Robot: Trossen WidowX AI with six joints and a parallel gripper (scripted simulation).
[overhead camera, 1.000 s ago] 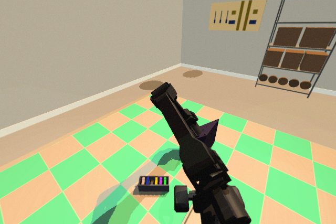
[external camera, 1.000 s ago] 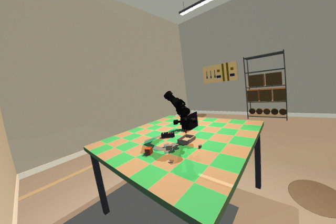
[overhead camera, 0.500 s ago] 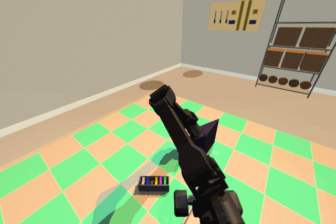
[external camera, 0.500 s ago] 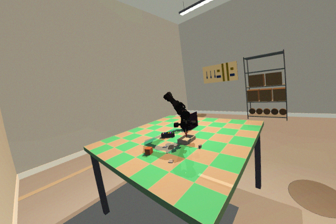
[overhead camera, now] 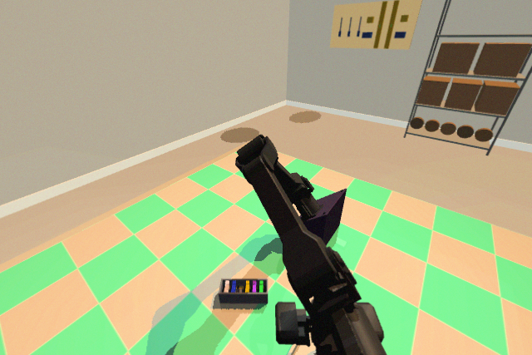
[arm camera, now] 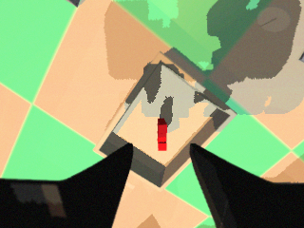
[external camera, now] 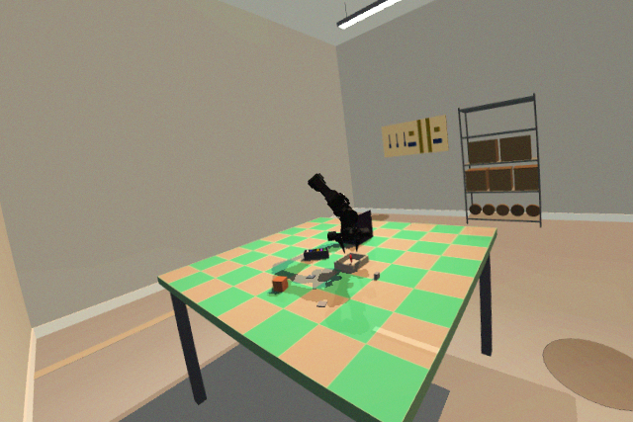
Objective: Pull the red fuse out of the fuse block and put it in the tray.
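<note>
Now: the red fuse 3 cm below my gripper tip. Round my gripper tip: purple fuse 2 cm behind, 19 cm to the right, 3 cm below; then yellow fuse 1 cm behind, 21 cm to the right, 3 cm below; then grey tray 5 cm below.
</note>
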